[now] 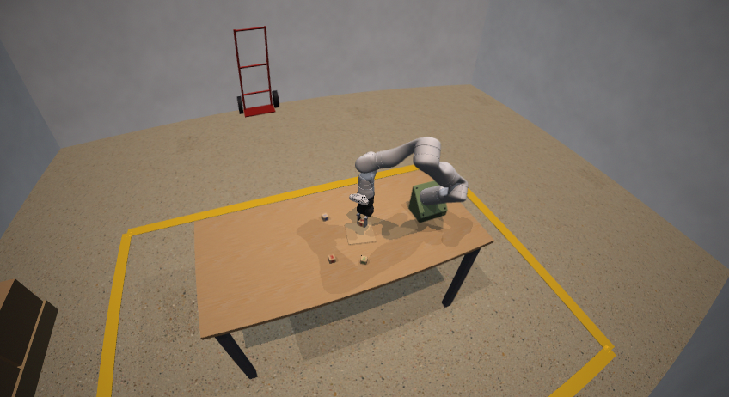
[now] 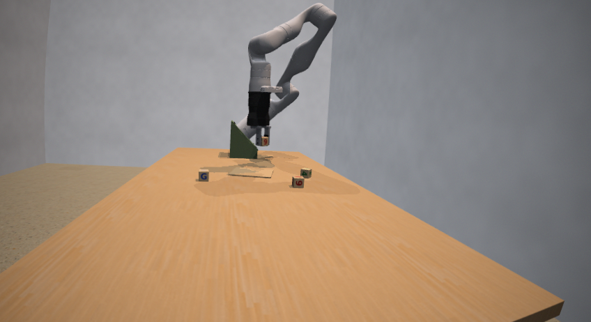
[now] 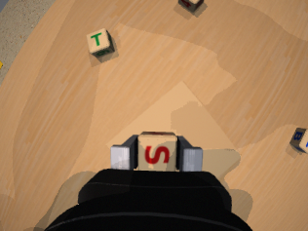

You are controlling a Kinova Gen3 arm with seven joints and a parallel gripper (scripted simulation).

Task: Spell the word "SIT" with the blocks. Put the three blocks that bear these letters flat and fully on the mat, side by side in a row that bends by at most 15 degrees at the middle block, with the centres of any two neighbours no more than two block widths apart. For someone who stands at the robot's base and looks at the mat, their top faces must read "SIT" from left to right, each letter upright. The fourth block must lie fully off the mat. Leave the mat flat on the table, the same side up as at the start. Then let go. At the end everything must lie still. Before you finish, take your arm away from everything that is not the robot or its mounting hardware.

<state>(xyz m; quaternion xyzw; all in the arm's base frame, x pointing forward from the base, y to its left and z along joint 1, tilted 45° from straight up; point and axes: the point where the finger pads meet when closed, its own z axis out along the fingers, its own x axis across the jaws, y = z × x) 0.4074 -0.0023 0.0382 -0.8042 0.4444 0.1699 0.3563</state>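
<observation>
The tan mat is 11 cm below my hand, 3 cm to the right of it and 1 cm behind it. The rest, counted from my hand: green-marked block (14 cm to the left, 10 cm below, 6 cm ahead); blue-marked block (20 cm to the right, 12 cm ahead, 10 cm below); E block (19 cm ahead, 10 cm below, 7 cm to the left).
</observation>
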